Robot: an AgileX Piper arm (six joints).
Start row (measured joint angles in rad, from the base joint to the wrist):
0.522 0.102 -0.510 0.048 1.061 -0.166
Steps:
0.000 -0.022 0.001 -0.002 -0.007 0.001
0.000 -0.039 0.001 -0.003 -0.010 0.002
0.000 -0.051 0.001 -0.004 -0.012 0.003
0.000 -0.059 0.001 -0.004 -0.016 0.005
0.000 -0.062 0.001 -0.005 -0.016 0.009
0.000 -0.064 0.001 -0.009 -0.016 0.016
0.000 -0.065 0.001 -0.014 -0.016 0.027
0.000 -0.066 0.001 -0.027 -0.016 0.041
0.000 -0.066 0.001 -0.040 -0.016 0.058
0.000 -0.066 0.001 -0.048 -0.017 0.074
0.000 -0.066 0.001 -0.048 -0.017 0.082
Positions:
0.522 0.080 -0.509 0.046 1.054 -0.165
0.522 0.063 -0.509 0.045 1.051 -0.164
0.522 0.051 -0.509 0.044 1.049 -0.163
0.522 0.043 -0.509 0.044 1.045 -0.161
0.522 0.040 -0.509 0.043 1.045 -0.157
0.522 0.038 -0.509 0.039 1.045 -0.150
0.522 0.037 -0.509 0.034 1.045 -0.139
0.522 0.036 -0.509 0.021 1.045 -0.125
0.522 0.036 -0.509 0.008 1.045 -0.108
0.522 0.036 -0.509 0.000 1.044 -0.092
0.522 0.036 -0.509 0.000 1.044 -0.084

